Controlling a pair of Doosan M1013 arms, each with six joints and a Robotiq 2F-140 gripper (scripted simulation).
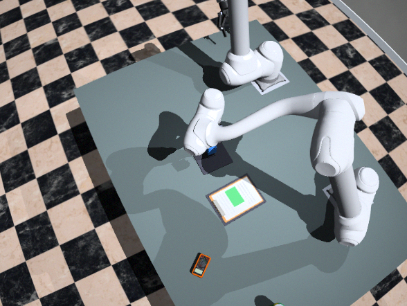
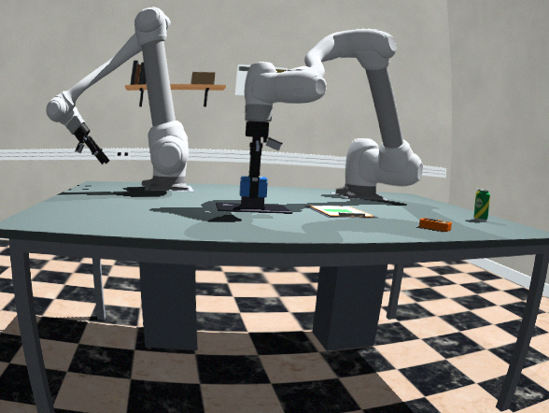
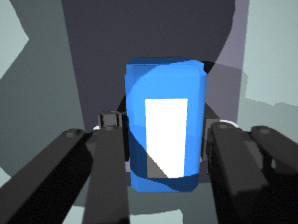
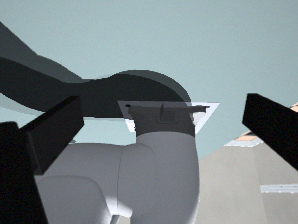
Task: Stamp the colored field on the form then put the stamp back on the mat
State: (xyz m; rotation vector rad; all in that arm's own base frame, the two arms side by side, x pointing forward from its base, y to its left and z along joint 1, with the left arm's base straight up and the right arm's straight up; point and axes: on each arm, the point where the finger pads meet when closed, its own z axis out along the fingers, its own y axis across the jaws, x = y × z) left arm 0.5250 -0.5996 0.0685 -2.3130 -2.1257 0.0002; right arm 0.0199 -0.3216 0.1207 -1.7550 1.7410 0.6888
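Note:
Right now the blue stamp is 20 mm below my left hand. From my left hand the other things lie so: dark mat: 70 mm below; then green can: 110 mm ahead, 880 mm to the left, 10 mm below; then orange multimeter: 310 mm ahead, 530 mm to the left, 60 mm below.

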